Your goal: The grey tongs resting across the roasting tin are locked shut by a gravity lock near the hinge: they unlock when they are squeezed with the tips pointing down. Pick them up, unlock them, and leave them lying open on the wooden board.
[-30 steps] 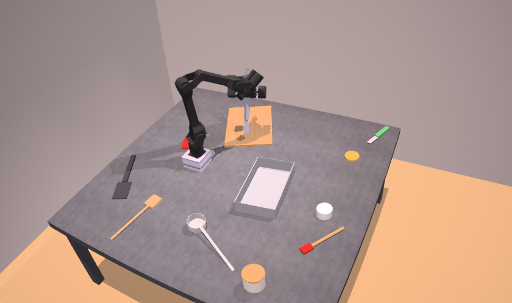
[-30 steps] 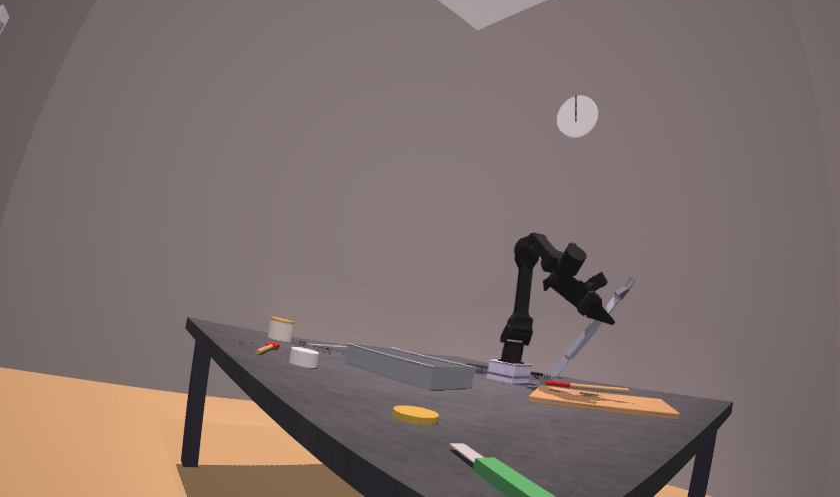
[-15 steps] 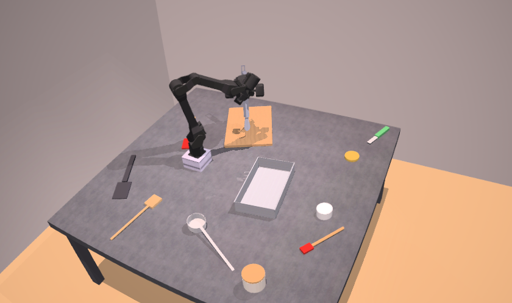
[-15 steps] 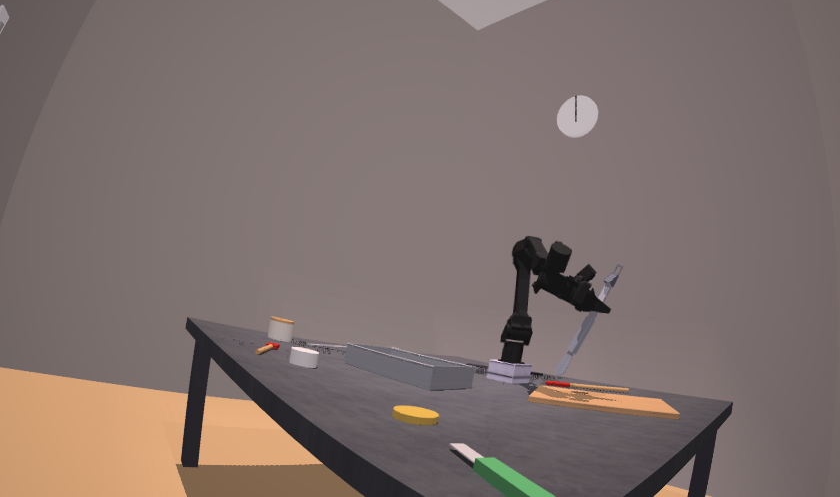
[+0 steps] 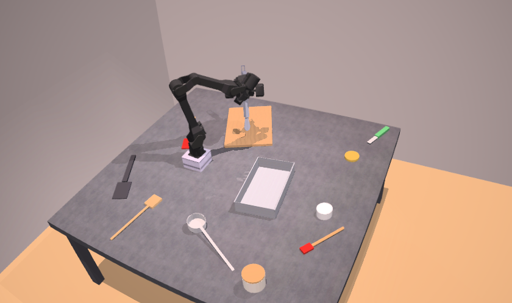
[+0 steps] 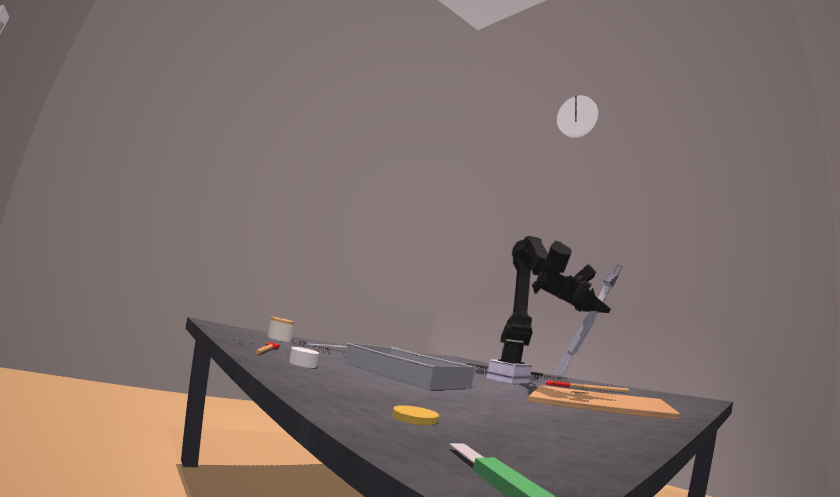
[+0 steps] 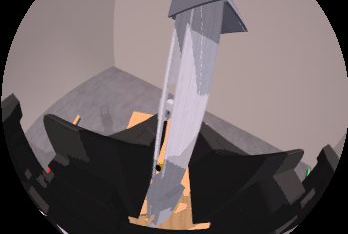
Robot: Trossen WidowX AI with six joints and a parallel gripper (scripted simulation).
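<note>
My gripper tip is 10 mm past the wooden board, 10 mm to the right of it and 230 mm above it. The rest, counted from my gripper tip: roasting tin: 330 mm ahead, 380 mm to the right, 210 mm below; yellow disc: 580 mm ahead, 10 mm to the left, 230 mm below; red-headed spatula: 240 mm behind, 200 mm to the right, 230 mm below.
</note>
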